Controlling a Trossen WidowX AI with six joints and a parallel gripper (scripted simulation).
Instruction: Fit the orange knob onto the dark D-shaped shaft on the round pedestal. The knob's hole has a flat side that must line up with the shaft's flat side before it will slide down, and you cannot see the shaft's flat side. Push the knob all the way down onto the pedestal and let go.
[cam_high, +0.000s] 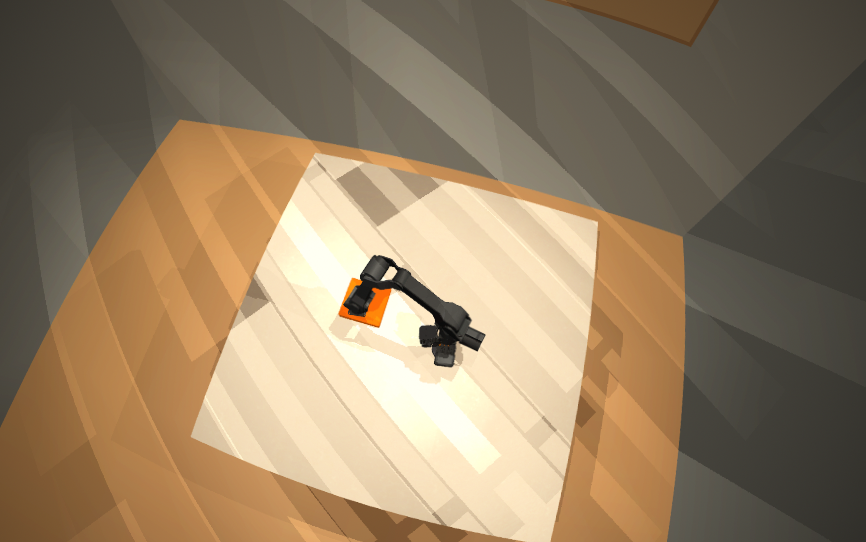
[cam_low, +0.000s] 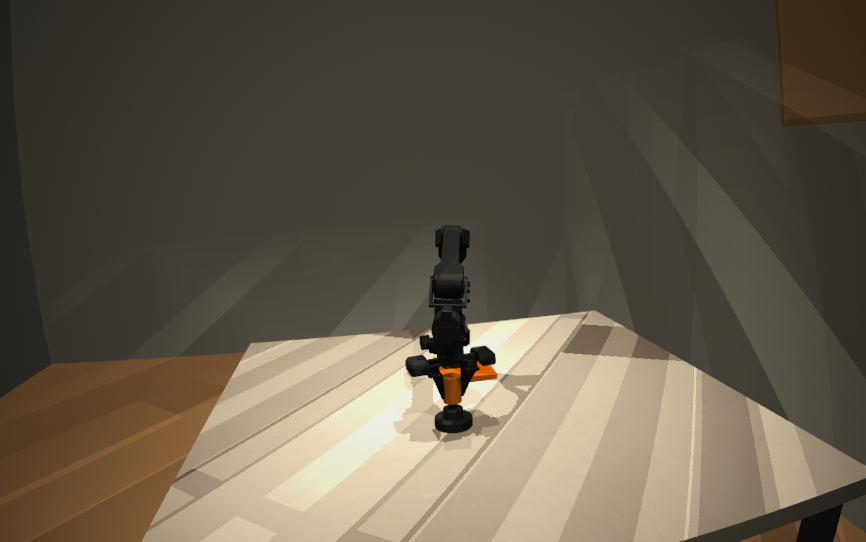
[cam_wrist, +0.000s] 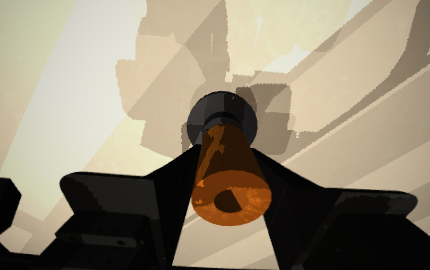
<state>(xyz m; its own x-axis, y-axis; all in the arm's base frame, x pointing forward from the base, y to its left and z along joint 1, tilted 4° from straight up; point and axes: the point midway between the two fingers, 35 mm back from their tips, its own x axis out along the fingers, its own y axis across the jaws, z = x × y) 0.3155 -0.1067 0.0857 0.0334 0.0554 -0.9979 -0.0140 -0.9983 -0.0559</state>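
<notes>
Now: the orange knob 2 cm above my gripper tip. Also, from my gripper tip: dark round pedestal (4 cm below).
</notes>
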